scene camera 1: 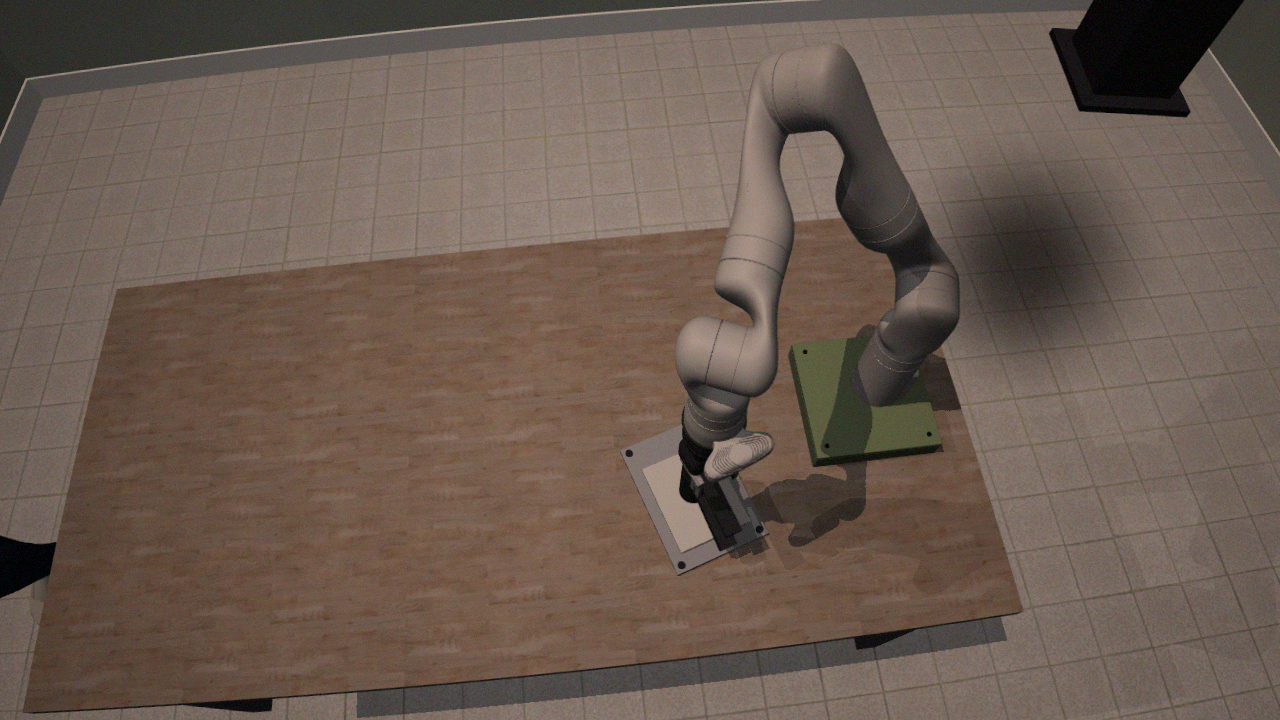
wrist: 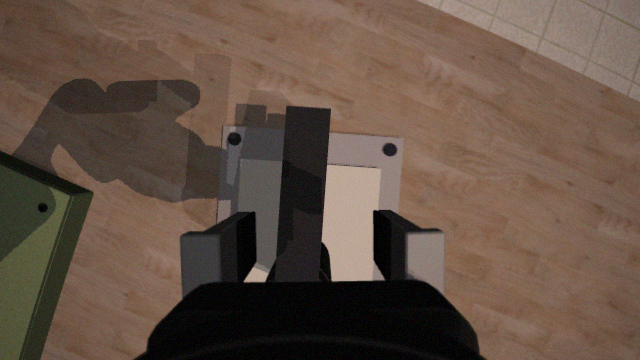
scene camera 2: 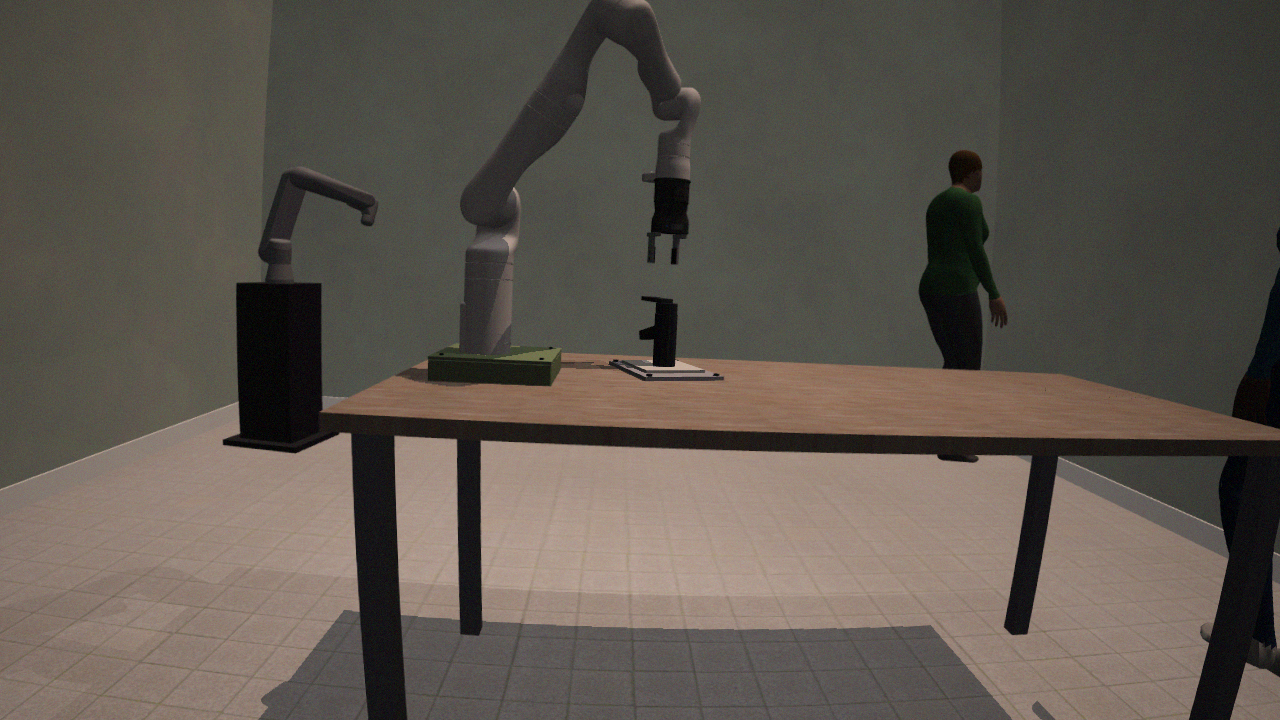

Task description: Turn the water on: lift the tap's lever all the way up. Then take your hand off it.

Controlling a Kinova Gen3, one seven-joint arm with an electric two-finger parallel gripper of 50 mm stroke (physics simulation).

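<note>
The black tap (scene camera 2: 665, 338) stands upright on a pale plate (scene camera 1: 659, 514) (scene camera 2: 684, 376) (wrist: 365, 145). Its flat black lever (scene camera 1: 721, 519) (scene camera 2: 656, 298) (wrist: 304, 190) sits on top, close to level, its free end slightly raised in scene camera 2. The spout (scene camera 2: 647, 333) sticks out below on the same side. My gripper (scene camera 2: 662, 259) (wrist: 314, 236) is open and empty, pointing down, a short way above the tap and not touching it. In the wrist view the lever runs up between and beyond the fingers; its rear end is hidden by the gripper body.
The arm's green base block (scene camera 1: 810, 402) (scene camera 2: 492, 368) (wrist: 25, 310) is on the table (scene camera 1: 358, 447) (scene camera 2: 805, 402) near the plate. Beyond the table stand a black pedestal (scene camera 1: 1127, 62) (scene camera 2: 277, 358) with another arm, a person in green (scene camera 2: 955, 241), and another person (scene camera 2: 1253, 394) at the right edge.
</note>
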